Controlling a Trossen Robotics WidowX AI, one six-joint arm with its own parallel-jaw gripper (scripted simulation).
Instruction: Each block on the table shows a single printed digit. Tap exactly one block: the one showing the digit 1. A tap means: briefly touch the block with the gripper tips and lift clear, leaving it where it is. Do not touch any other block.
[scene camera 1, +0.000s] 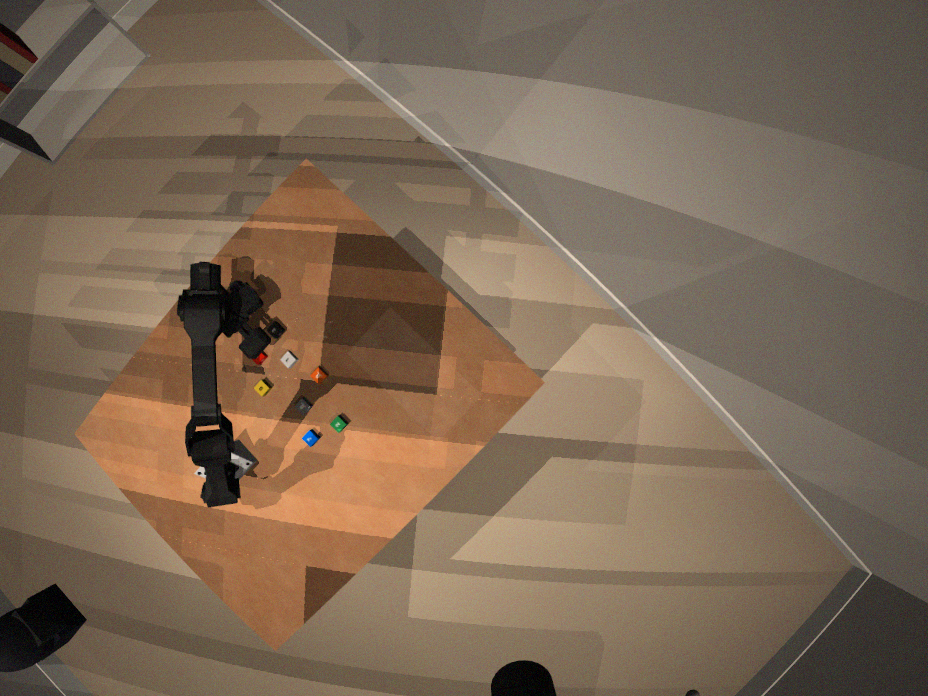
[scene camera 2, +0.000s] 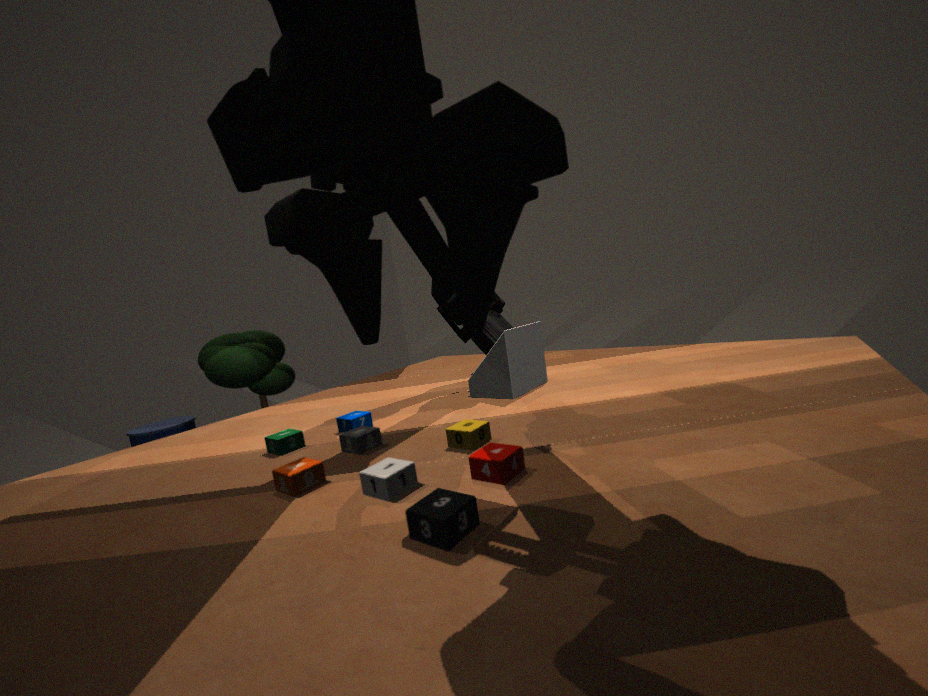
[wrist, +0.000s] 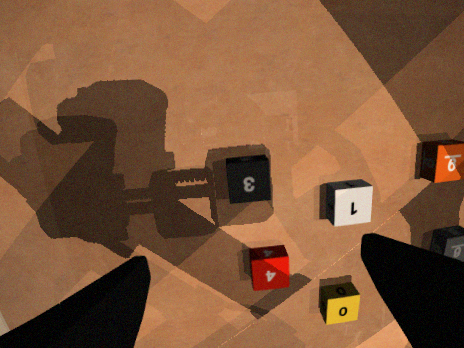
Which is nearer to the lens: the yellow block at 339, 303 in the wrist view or the red block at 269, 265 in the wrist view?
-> The red block.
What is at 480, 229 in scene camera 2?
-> My gripper.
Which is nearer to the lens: the yellow block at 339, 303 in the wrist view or the black block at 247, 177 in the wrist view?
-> The black block.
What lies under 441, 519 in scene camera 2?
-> A black block.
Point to a grey block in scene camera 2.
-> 360, 440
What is my gripper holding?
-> Nothing.
